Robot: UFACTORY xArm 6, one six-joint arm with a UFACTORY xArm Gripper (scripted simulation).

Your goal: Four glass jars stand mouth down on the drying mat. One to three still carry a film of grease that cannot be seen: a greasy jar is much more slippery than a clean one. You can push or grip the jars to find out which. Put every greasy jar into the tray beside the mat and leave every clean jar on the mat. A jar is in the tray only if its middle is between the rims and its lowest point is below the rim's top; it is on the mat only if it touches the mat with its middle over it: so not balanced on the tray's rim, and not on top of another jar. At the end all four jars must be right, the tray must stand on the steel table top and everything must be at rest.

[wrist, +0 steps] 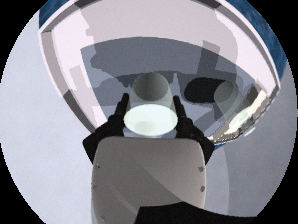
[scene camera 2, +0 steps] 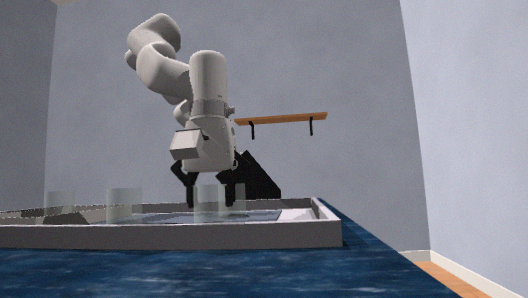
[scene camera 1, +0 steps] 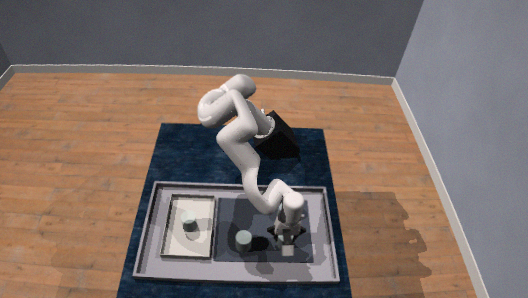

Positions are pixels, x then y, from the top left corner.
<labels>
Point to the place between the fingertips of my gripper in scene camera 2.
At 211, 206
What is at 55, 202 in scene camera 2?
A glass jar.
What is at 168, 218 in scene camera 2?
A dark drying mat.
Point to a dark drying mat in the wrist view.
193, 73
</labels>
